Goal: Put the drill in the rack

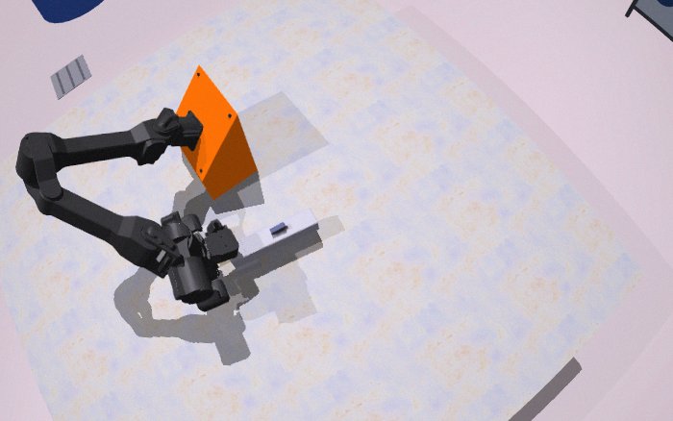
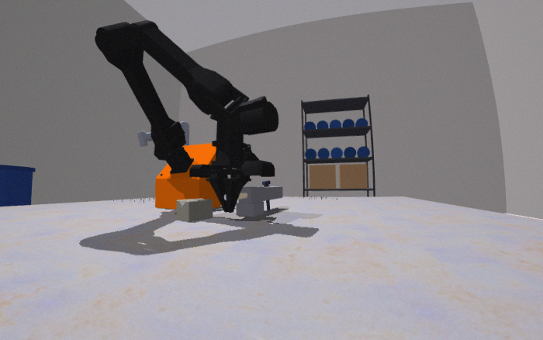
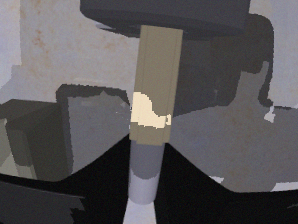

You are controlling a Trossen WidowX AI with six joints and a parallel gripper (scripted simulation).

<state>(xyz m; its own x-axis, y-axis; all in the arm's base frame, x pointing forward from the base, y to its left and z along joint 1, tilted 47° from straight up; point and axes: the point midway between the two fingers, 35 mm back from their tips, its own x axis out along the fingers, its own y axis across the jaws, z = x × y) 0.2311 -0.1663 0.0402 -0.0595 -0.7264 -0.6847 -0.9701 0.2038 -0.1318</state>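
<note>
The cream collar is 50 mm to the left of my gripper tip, 30 mm above it and 10 mm ahead of it. Round my gripper tip: dark blue key (170 mm to the left, 40 mm ahead, 30 mm above); then grey rack block (80 mm behind).
</note>
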